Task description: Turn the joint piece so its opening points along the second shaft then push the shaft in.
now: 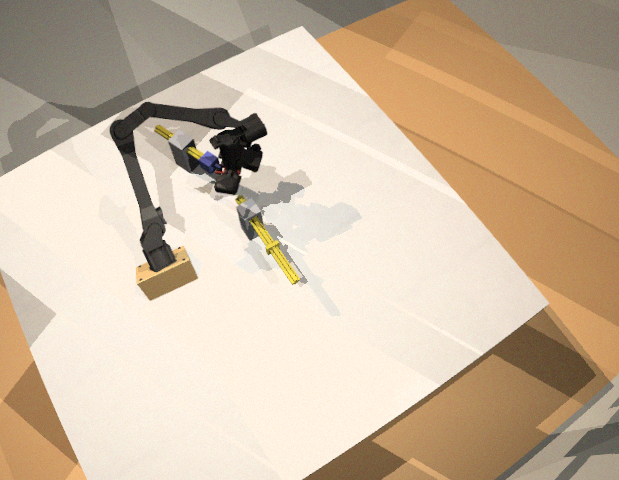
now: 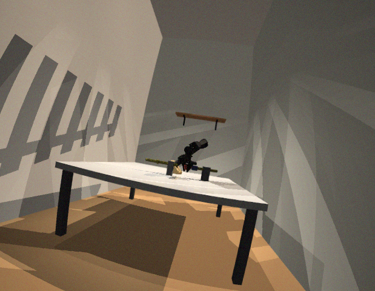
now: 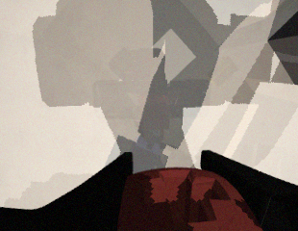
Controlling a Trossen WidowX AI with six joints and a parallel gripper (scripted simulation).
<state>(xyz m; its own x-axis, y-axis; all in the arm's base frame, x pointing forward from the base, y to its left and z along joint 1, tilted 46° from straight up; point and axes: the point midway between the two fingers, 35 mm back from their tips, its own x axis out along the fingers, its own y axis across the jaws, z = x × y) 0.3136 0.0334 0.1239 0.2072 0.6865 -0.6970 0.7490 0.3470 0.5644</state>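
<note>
Now: the red joint piece 10 mm behind my gripper tip, 10 mm to the left of it and 40 mm above it.
</note>
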